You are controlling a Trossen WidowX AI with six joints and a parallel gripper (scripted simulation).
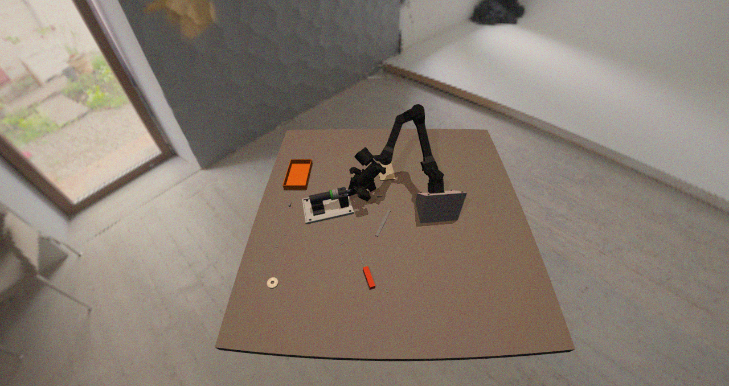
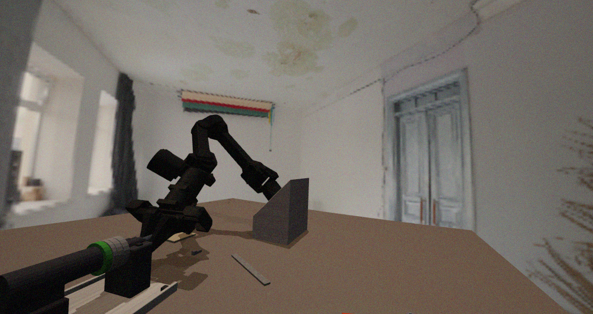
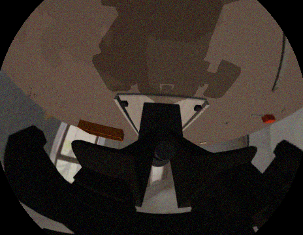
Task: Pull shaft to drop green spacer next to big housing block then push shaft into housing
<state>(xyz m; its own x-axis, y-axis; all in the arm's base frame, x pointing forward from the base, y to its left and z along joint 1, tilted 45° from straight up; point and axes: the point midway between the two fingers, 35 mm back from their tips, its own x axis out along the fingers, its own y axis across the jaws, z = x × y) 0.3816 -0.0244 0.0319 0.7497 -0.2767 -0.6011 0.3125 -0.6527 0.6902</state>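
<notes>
Now: the grey spacer 6 cm ahead of my gripper tip, 2 cm to the left of it and 2 cm above it. Round my gripper tip: beige pad: 21 cm to the right, 18 cm behind, 5 cm below; then green spacer: 7 cm ahead, 2 cm to the left, 2 cm above; then grey bar: 17 cm behind, 12 cm to the left, 5 cm below.
</notes>
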